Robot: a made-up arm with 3 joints. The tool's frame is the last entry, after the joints.
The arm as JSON. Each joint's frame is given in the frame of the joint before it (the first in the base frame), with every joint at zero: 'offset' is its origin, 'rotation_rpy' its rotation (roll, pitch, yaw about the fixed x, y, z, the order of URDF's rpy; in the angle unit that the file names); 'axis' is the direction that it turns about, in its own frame. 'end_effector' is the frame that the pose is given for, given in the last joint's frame.
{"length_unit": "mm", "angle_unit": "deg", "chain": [
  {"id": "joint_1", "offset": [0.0, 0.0, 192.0], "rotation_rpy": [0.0, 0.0, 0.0], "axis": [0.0, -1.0, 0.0]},
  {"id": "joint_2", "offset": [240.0, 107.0, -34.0], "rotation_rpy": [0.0, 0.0, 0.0], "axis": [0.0, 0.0, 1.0]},
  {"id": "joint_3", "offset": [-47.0, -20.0, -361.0], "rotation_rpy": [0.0, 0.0, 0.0], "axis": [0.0, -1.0, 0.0]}
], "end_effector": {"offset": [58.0, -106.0, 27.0], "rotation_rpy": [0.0, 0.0, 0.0]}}
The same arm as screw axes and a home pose.
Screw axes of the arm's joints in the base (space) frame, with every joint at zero. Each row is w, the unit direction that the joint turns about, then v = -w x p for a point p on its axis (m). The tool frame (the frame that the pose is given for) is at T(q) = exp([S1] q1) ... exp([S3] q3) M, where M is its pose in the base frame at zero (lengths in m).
S1 = (0, -1, 0, 0.192, 0, 0)
S2 = (0, 0, 1, 0.107, -0.24, 0)
S3 = (0, -1, 0, -0.203, 0, -0.193)
M: xyz 0.251 -0.019 -0.176 (m) quaternion w x y z 1 0 0 0

